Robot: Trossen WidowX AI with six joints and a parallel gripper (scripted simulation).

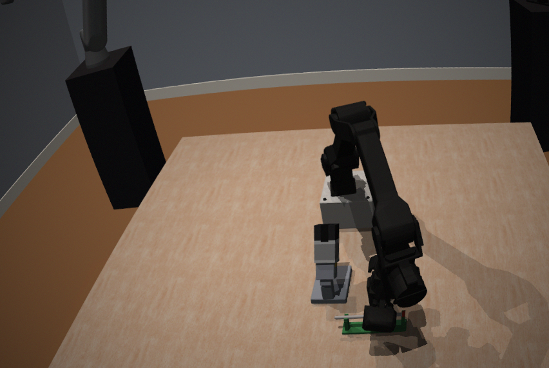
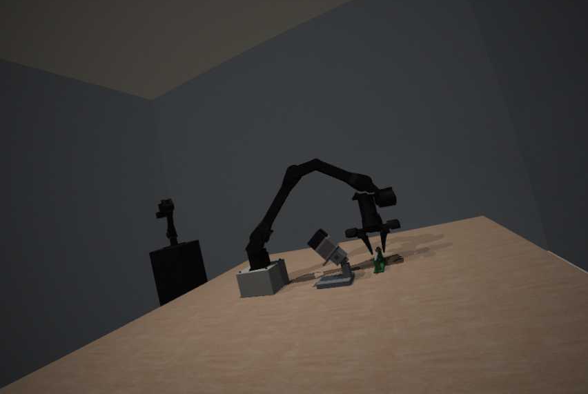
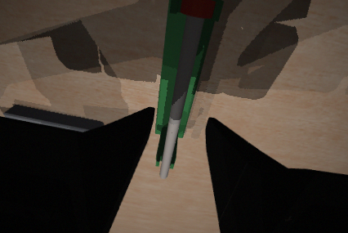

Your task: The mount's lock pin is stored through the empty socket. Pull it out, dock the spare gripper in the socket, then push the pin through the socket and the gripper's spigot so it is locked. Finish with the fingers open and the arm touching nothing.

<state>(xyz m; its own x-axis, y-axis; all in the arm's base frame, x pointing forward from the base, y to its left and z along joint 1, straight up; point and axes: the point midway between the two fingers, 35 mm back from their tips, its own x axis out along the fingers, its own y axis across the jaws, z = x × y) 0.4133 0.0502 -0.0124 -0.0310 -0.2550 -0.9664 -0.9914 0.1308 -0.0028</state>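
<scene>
The green cradle lies 20 mm below my gripper tip and 10 mm to the left of it. From my gripper tip the other things lie so: grey mount 140 mm behind, 90 mm to the right, 10 mm above; spare gripper 150 mm behind, 90 mm to the right, 70 mm above.
</scene>
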